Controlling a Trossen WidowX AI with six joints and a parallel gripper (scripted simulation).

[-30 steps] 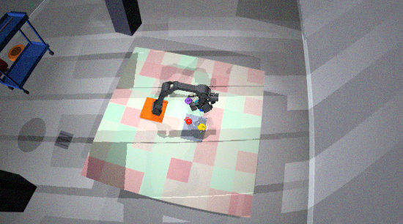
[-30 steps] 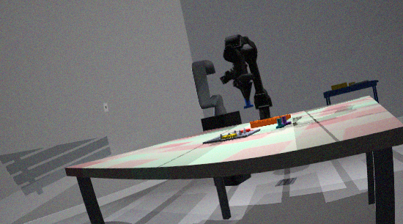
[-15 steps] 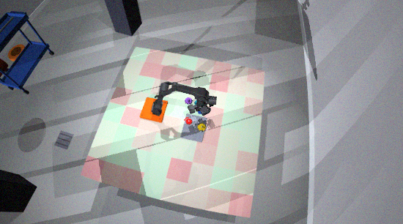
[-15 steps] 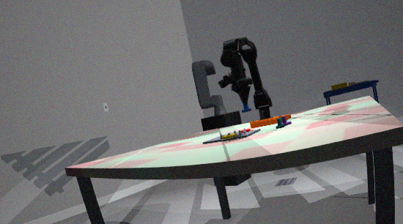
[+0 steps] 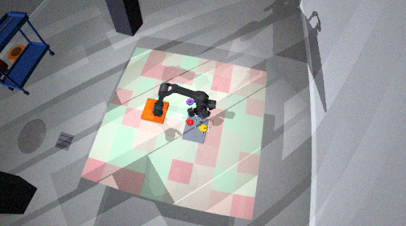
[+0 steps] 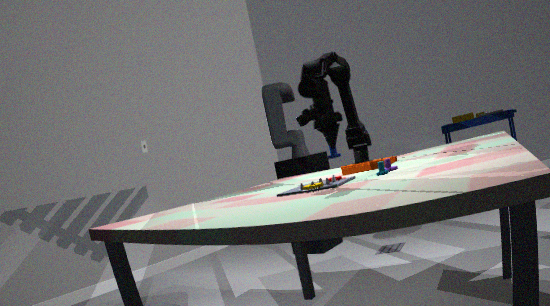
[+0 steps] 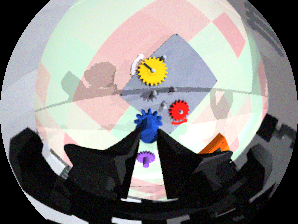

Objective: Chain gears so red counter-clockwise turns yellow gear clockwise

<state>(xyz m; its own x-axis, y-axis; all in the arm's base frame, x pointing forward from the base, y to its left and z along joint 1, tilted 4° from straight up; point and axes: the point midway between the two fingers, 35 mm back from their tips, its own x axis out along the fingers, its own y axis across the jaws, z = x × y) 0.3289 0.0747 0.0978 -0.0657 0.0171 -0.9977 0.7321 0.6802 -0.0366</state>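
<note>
My gripper tip is now 100 mm above the red gear, 60 mm past it and 50 mm to the left of it. From my gripper tip the other things lie so: yellow gear: 100 mm below, 60 mm to the right, 50 mm ahead; then white arrow: 100 mm below, 90 mm ahead, 50 mm to the right; then blue gear: 10 mm below.
</note>
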